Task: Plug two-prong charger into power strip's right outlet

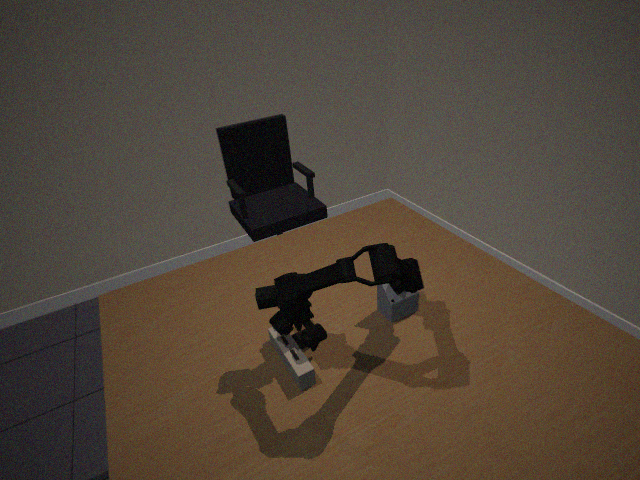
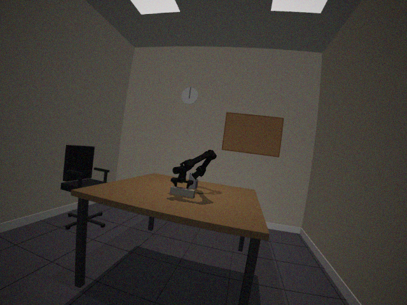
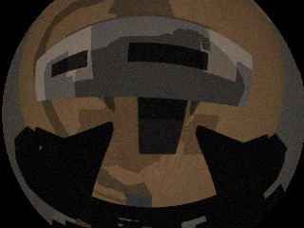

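My gripper tip is now 3 cm short of the two-prong charger and 1 cm below it.
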